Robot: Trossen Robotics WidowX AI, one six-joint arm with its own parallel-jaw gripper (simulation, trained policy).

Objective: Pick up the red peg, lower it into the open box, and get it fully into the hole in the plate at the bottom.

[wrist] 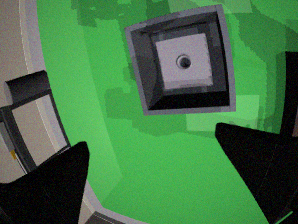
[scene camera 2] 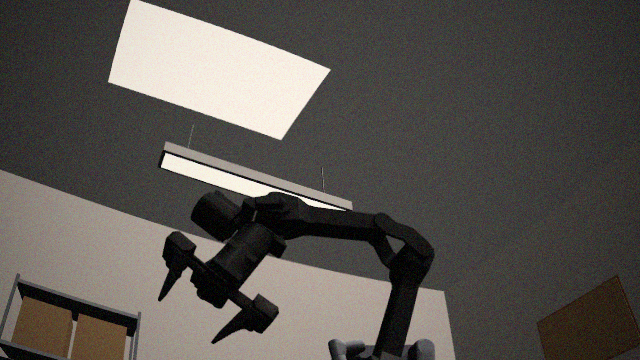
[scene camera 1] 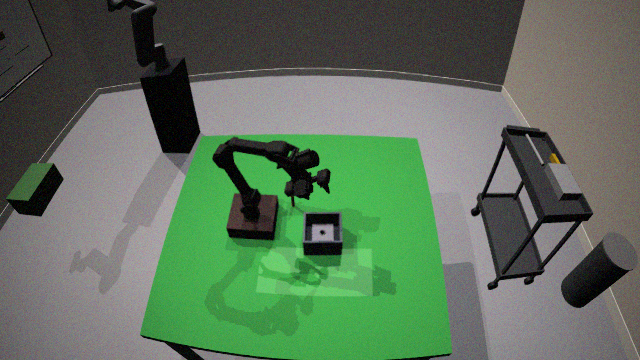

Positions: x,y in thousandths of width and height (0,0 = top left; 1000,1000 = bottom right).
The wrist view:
my gripper: 518,623
pale plate: 579,234
grey box: 737,435
